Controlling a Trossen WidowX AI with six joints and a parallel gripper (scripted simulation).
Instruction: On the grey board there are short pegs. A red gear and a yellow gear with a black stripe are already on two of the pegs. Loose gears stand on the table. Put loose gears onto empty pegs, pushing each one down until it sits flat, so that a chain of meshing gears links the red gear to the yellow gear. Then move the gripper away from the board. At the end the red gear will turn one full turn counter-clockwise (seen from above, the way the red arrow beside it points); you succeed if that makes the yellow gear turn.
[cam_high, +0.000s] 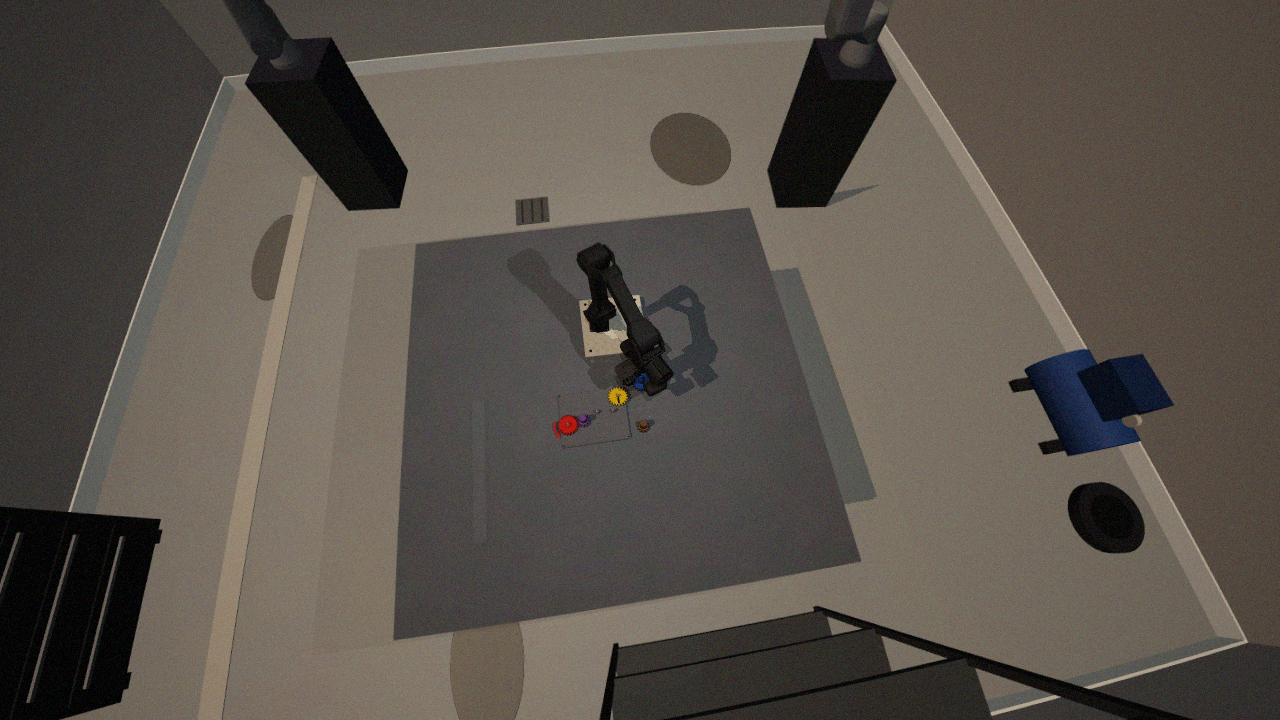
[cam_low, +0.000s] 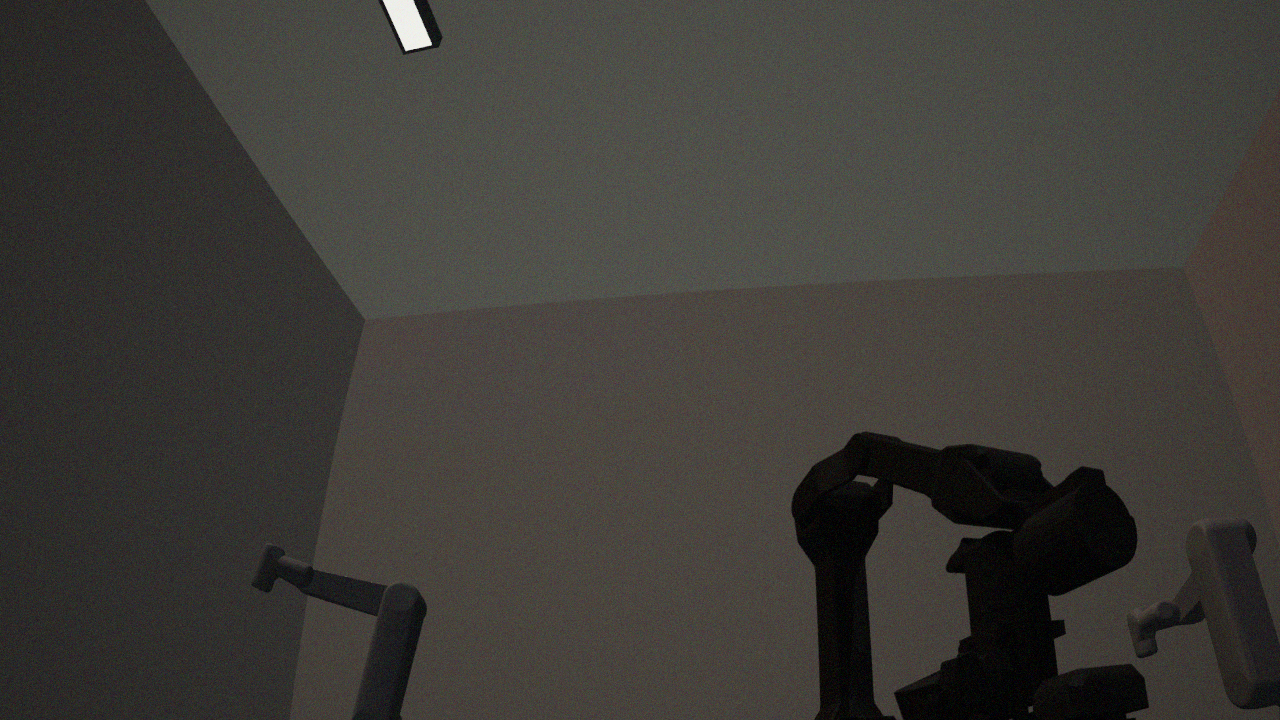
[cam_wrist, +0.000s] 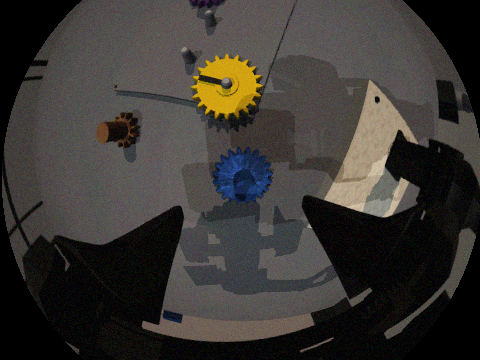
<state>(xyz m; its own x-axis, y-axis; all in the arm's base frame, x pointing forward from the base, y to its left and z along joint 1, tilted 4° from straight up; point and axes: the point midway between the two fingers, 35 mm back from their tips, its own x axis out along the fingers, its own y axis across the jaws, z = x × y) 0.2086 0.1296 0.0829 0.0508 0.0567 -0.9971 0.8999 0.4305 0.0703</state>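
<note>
The blue gear is 5 cm below my gripper tip. Round my gripper tip: brown gear 15 cm ahead, 1 cm to the right, 5 cm below; then yellow gear 5 cm ahead, 8 cm to the right, 5 cm below; then purple gear 12 cm ahead, 19 cm to the right, 4 cm below.
</note>
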